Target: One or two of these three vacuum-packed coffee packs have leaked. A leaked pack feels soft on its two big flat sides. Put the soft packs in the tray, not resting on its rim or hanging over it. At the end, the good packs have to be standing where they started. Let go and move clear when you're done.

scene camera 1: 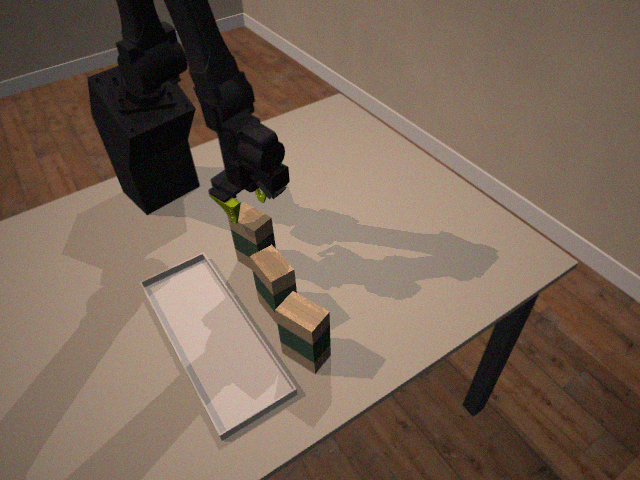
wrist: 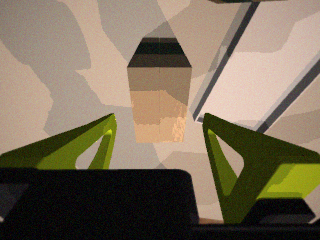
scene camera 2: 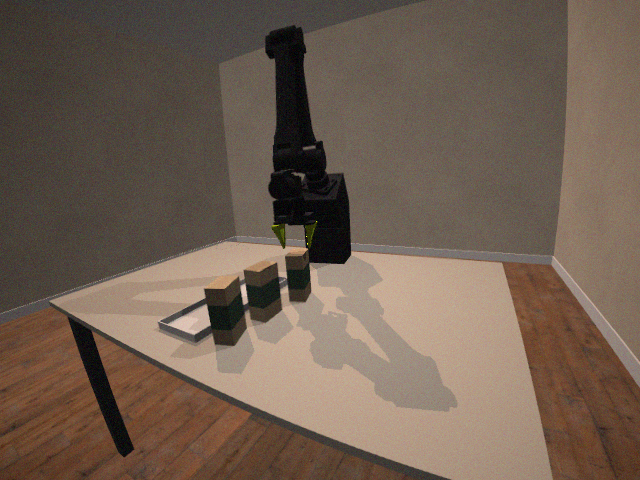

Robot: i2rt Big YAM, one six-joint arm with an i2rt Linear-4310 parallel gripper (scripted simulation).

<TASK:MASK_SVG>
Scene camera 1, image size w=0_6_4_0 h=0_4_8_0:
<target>my gripper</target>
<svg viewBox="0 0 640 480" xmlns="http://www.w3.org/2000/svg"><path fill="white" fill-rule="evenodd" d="M221 152L225 170L211 179L213 187L208 191L210 197L223 208L231 221L237 224L241 203L234 198L237 198L236 195L244 189L248 192L255 191L258 201L262 203L265 202L267 196L263 192L261 195L260 188L254 181L243 189L231 184L228 180L224 159L233 161L242 159L240 157L228 157Z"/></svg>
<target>shallow white tray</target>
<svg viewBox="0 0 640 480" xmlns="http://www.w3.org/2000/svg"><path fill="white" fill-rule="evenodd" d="M203 252L141 281L140 284L223 441L295 397L297 389Z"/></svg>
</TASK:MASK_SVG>
